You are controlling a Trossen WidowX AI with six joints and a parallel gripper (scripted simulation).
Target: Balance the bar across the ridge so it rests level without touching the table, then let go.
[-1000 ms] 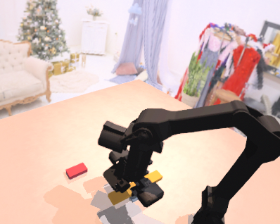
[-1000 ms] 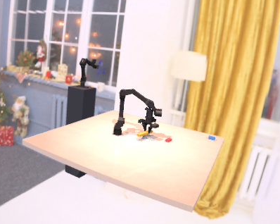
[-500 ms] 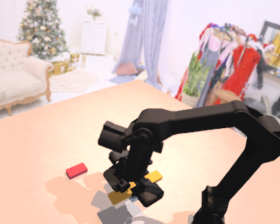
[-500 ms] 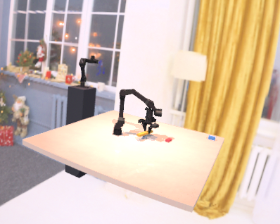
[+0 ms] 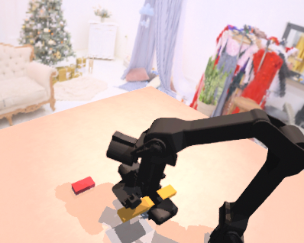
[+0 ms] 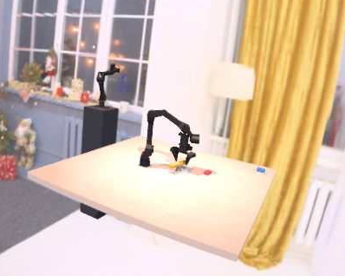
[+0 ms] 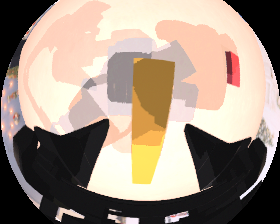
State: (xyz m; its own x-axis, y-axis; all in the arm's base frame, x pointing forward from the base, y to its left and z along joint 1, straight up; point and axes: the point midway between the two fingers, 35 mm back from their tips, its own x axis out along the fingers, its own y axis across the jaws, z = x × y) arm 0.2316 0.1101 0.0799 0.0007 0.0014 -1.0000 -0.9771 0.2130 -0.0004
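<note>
Right now my gripper tip is 1 cm past the bar and 3 cm to the left of it. From my gripper tip the other things lie so: blue block: 51 cm ahead, 39 cm to the left, 3 cm below; red block: 18 cm ahead, 6 cm to the left, 4 cm below.
</note>
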